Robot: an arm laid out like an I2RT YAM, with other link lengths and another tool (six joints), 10 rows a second.
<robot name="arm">
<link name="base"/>
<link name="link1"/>
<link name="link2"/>
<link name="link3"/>
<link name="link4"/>
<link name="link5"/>
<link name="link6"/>
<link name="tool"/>
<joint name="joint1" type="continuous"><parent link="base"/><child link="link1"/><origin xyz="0 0 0.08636"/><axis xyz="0 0 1"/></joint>
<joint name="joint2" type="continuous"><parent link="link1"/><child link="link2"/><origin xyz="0.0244 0.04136 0.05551"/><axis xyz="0 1 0"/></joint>
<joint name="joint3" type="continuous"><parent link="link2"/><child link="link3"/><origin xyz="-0.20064 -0.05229 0"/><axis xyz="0 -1 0"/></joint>
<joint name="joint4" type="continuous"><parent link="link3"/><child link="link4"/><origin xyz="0.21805 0.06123 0.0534"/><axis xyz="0 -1 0"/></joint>
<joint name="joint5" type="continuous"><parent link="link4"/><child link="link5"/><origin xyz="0.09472 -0.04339 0.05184"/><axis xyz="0 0 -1"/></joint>
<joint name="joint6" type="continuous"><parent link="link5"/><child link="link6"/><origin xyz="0.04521 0 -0.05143"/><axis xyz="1 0 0"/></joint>
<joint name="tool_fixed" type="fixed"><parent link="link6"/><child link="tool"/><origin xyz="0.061 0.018 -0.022" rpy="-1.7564 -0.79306 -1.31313"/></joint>
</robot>
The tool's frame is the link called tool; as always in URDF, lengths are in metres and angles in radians. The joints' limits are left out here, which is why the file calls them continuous.
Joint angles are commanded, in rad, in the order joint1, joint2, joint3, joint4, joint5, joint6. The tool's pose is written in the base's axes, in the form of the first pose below.
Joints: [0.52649 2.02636 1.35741 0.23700 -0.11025 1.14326]
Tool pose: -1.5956, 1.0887, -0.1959, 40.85, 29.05, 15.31
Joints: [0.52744 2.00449 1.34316 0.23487 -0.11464 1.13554]
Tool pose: -1.5989, 1.0759, -0.1975, 40.53, 28.98, 15.74
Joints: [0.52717 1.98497 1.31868 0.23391 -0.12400 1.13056]
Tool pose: -1.6081, 1.0710, -0.1891, 40.07, 28.81, 15.70
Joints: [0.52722 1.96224 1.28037 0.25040 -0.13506 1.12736]
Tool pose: -1.6118, 1.0612, -0.1804, 39.49, 28.61, 15.59
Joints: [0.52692 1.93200 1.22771 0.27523 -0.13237 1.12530]
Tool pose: -1.6110, 1.0599, -0.1854, 38.85, 28.19, 15.39
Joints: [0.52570 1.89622 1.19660 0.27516 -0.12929 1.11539]
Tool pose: -1.6138, 1.0524, -0.1967, 38.38, 27.82, 15.78
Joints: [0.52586 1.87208 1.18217 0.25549 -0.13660 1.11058]
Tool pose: -1.6252, 1.0511, -0.1881, 37.93, 27.66, 15.95
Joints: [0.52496 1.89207 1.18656 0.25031 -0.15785 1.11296]
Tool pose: -1.6404, 1.0550, -0.1580, 37.84, 27.80, 15.18
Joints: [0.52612 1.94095 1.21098 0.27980 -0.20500 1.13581]
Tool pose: -1.6295, 1.0388, -0.1003, 38.05, 28.51, 14.60
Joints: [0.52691 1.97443 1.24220 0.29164 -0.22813 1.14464]
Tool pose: -1.6215, 1.0238, -0.0763, 38.41, 29.02, 14.54
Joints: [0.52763 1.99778 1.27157 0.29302 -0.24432 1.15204]
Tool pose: -1.6150, 1.0135, -0.0591, 38.73, 29.42, 14.66
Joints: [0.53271 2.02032 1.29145 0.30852 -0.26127 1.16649]
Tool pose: -1.6029, 1.0006, -0.0363, 38.86, 29.96, 14.71
